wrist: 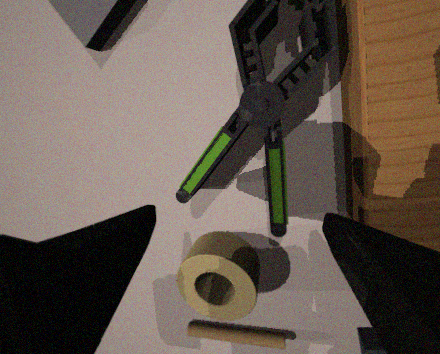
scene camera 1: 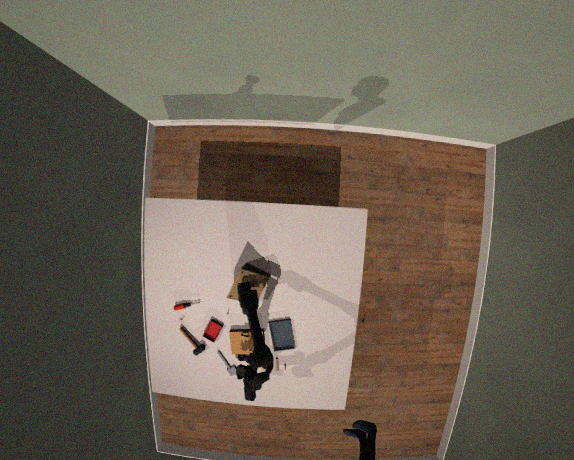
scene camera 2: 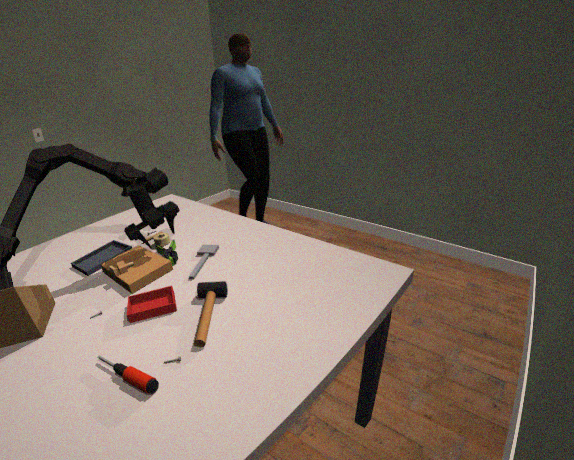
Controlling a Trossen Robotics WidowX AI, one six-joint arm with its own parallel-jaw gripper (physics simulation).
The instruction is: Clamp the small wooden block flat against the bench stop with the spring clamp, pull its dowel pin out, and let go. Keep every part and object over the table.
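Frame: origin at the arm's base, x ahead, y left, z up, level; millimetres.
Seen in the pictures: gripper, fingertip midpoint: (wrist: 239, 217) (scene camera 2: 162, 240); arm's base, origin of the base link: (scene camera 1: 243, 288).
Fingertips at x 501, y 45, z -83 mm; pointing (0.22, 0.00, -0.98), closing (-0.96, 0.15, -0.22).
Offsets run from my fingertips to a thing's top centre.
The black spring clamp with green handles {dx -17, dy -43, dz -12 mm} (wrist: 261, 102) (scene camera 2: 173, 253) lies beside the thick wooden board {dx -132, dy -45, dz -5 mm} (wrist: 400, 90) (scene camera 2: 145, 272) (scene camera 1: 240, 345), its handles pointing toward my gripper. My gripper (wrist: 239, 217) (scene camera 2: 161, 239) is open and empty, above the table around the handle ends. A cream tape roll {dx +24, dy +61, dz -9 mm} (wrist: 242, 295) stands between and below the fingertips in the wrist view. A thin tan rod {dx +21, dy +134, dz -26 mm} (wrist: 235, 336) lies beyond the roll. Small shapes on the board are mixed with shadow, so I cannot make out the small block, its dowel pin or the bench stop.
A blue-grey tray {dx -182, dy +157, dz -20 mm} (scene camera 2: 102, 258) (scene camera 1: 282, 334), red tray {dx -184, dy -256, dz -12 mm} (scene camera 2: 152, 303) (scene camera 1: 213, 330), mallet {dx -110, dy -397, dz +2 mm} (scene camera 2: 205, 320), grey flat-headed tool {dx +31, dy -176, dz -25 mm} (scene camera 2: 207, 249) (wrist: 82, 17), screwdriver {dx -336, dy -410, dz -7 mm} (scene camera 2: 137, 378) and two screws {dx -312, dy -162, dz -28 mm} (scene camera 2: 96, 314) {dx -247, dy -450, dz -28 mm} (scene camera 2: 173, 360) lie around. A large brown angular piece (scene camera 2: 20, 315) stands near the arm's base. A person (scene camera 2: 243, 100) stands beyond the table.
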